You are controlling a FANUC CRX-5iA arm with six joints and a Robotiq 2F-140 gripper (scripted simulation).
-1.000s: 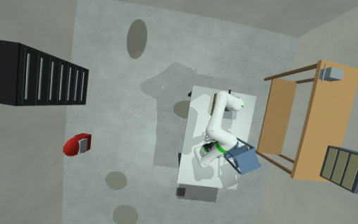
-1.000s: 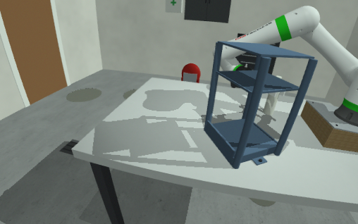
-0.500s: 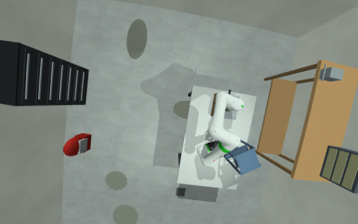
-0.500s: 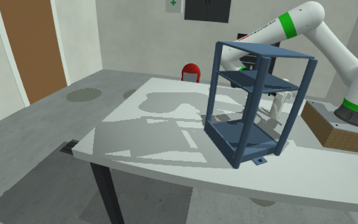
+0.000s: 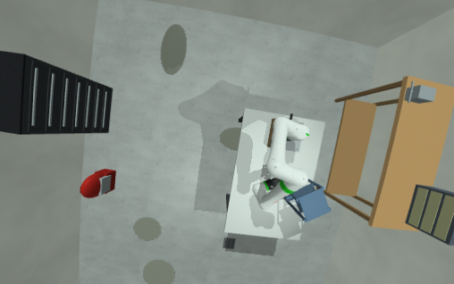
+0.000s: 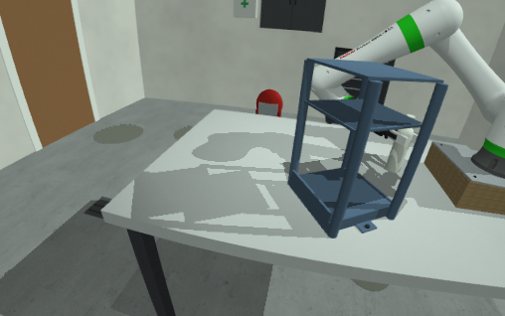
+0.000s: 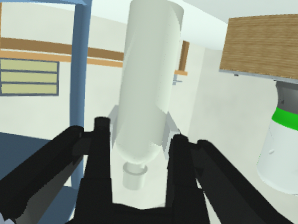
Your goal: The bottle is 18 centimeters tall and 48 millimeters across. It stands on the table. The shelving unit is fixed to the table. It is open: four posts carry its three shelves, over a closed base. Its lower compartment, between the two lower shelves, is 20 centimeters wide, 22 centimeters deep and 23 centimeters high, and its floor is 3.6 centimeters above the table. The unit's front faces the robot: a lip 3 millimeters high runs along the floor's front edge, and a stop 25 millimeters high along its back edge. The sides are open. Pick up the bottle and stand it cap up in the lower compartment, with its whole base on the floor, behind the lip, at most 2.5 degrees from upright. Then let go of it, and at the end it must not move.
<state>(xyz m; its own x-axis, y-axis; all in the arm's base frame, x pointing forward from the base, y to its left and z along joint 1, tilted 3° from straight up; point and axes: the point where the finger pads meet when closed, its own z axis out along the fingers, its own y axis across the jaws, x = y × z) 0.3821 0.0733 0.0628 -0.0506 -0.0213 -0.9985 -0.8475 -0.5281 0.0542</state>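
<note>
The blue shelving unit is 170 mm ahead of my hand, 120 mm to the left of it and 10 mm above it. From my hand the other things lie so: white bottle (right at my hand).
</note>
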